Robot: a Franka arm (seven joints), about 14 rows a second.
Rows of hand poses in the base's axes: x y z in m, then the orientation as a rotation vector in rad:
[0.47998 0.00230 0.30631 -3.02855 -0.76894 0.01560]
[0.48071 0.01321 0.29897 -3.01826 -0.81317 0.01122]
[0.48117 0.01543 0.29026 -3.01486 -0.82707 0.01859]
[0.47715 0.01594 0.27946 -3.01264 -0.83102 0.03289]
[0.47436 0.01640 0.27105 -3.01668 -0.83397 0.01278]
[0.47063 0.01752 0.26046 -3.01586 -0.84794 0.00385]
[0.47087 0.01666 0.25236 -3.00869 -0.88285 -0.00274]
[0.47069 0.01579 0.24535 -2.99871 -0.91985 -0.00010]
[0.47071 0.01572 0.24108 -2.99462 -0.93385 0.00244]
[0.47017 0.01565 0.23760 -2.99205 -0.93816 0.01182]
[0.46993 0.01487 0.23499 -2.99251 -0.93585 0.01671]
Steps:
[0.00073 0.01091 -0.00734 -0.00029 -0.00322 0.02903]
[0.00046 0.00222 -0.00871 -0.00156 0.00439 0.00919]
[-0.00402 0.00051 -0.01080 -0.00146 0.00907 0.00288]
[-0.00279 0.00046 -0.00841 -0.00093 -0.01363 0.00107]
[-0.00373 0.00112 -0.01059 -0.00126 -0.00632 0.00871]
[0.00024 -0.00086 -0.00810 -0.00145 -0.00488 0.02266]
[-0.00018 -0.00087 -0.00701 -0.00150 0.00124 0.02443]
[0.00002 -0.00007 -0.00427 -0.00069 0.00146 0.00930]
[-0.00054 -0.00007 -0.00348 -0.00068 0.00605 0.00313]
[-0.00024 -0.00078 -0.00261 -0.00072 0.00305 -0.00149]

